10 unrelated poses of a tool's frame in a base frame.
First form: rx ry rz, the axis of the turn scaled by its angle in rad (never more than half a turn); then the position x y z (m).
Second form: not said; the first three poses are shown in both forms.
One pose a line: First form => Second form
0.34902 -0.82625 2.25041 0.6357 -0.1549 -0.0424 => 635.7 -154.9 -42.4 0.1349 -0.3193 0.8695 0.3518
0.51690 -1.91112 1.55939 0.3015 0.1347 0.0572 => 301.5 134.7 57.2 0.1953 -0.7220 0.5891 0.3057
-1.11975 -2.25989 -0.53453 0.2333 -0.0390 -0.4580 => 233.3 -39.0 -458.0 -0.4172 -0.8420 -0.1992 0.2780
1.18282 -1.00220 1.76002 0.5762 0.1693 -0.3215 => 576.2 169.3 -321.5 0.4649 -0.3939 0.6917 0.3876
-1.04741 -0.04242 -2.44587 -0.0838 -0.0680 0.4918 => -83.8 -68.0 491.8 -0.3823 -0.0155 -0.8927 0.2380
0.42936 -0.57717 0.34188 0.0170 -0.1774 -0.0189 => 17.0 -177.4 -18.9 0.2091 -0.2810 0.1665 0.9217
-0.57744 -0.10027 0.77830 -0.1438 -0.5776 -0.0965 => -143.8 -577.6 -96.5 -0.2774 -0.0482 0.3739 0.8837
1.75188 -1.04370 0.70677 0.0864 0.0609 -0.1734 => 86.4 60.9 -173.4 0.7156 -0.4263 0.2887 0.4721
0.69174 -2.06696 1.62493 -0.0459 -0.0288 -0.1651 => -45.9 -28.8 -165.1 0.2488 -0.7433 0.5844 0.2099
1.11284 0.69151 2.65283 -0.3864 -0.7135 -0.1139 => -386.4 -713.5 -113.9 0.3745 0.2327 0.8929 0.0913
